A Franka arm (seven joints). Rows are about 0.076 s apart.
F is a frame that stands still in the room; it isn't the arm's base.
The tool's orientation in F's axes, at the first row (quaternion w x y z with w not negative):
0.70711, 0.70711, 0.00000, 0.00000
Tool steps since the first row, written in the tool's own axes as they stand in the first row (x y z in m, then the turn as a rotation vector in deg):
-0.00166, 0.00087, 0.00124, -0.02, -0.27, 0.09
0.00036, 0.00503, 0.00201, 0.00, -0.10, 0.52
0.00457, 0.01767, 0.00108, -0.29, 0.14, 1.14
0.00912, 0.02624, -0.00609, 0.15, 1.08, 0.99
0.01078, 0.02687, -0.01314, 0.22, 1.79, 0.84
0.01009, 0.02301, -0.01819, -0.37, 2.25, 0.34
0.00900, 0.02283, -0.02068, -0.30, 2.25, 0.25
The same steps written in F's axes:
-0.00166, -0.00124, 0.00087, -0.02, -0.09, -0.27
0.00036, -0.00201, 0.00503, 0.00, -0.52, -0.10
0.00457, -0.00108, 0.01767, -0.29, -1.14, 0.14
0.00912, 0.00609, 0.02624, 0.15, -0.99, 1.08
0.01078, 0.01314, 0.02687, 0.22, -0.84, 1.79
0.01009, 0.01819, 0.02301, -0.37, -0.34, 2.25
0.00900, 0.02068, 0.02283, -0.30, -0.25, 2.25

